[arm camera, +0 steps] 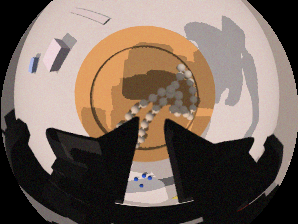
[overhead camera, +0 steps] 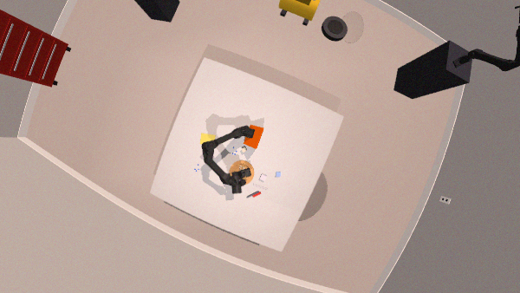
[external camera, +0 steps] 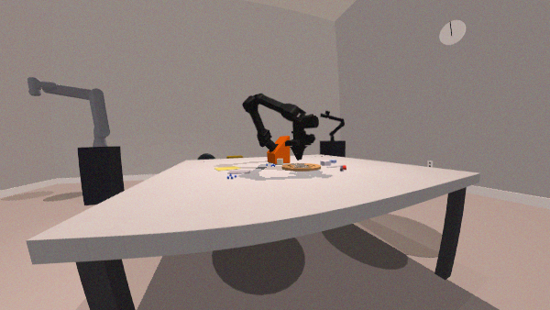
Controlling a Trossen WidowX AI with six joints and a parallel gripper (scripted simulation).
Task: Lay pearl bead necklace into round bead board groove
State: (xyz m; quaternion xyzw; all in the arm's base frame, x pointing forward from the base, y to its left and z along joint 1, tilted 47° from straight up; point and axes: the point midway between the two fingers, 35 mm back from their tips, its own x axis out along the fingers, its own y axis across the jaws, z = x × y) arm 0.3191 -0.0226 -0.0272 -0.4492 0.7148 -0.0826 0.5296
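The round tan bead board is 1 cm to the left of my gripper tip and 3 cm below it. Round my gripper tip: tool (14 cm ahead, 16 cm to the left, 4 cm below); white square (2 cm behind, 19 cm to the left, 3 cm below); pale blue cube (8 cm behind, 30 cm to the left, 3 cm below).
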